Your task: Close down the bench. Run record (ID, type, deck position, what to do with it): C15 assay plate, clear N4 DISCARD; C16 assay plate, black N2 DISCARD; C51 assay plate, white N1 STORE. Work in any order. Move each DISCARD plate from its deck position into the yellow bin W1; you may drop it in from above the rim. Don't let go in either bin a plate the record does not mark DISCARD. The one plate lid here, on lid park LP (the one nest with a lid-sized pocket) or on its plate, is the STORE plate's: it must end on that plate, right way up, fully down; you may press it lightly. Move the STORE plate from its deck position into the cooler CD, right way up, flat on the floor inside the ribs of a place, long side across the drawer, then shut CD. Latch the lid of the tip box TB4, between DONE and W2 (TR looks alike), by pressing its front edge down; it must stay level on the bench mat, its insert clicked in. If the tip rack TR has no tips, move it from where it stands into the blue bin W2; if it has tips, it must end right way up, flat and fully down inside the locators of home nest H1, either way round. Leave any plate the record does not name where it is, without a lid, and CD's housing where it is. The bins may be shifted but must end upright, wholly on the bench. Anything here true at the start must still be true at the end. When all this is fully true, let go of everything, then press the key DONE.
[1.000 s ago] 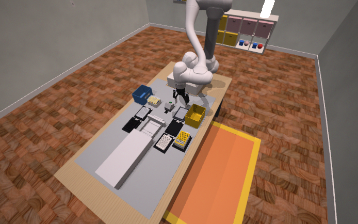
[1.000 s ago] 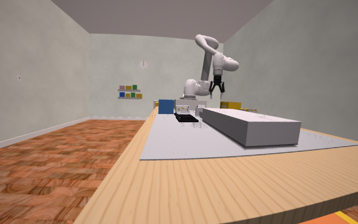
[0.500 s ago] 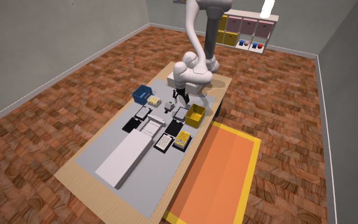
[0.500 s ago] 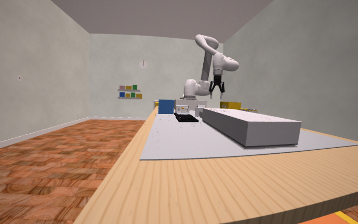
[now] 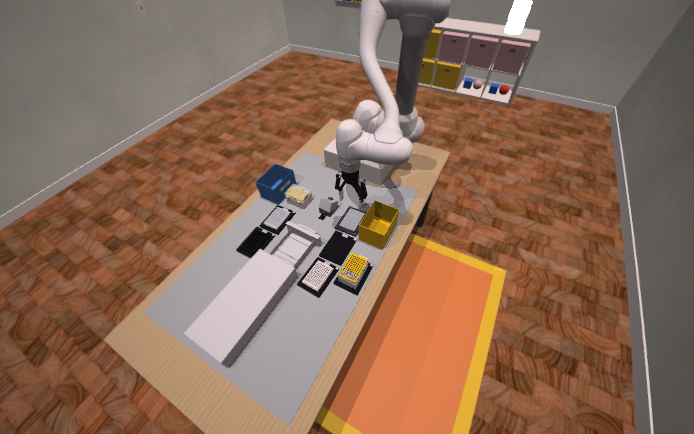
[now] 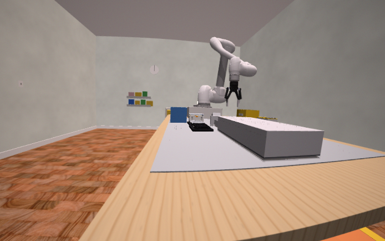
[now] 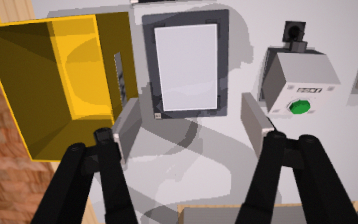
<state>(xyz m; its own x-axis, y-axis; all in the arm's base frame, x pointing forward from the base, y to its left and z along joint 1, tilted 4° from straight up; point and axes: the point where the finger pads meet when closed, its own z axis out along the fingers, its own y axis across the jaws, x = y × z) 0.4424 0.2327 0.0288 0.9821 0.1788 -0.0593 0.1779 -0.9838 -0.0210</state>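
My gripper is now 15 cm above the plate lid. From my hand the other things lie so: grey lid park: 16 cm below; then yellow bin W1: 15 cm to the left, 13 cm below, 2 cm behind; then done key: 15 cm to the right, 10 cm below, 2 cm behind.
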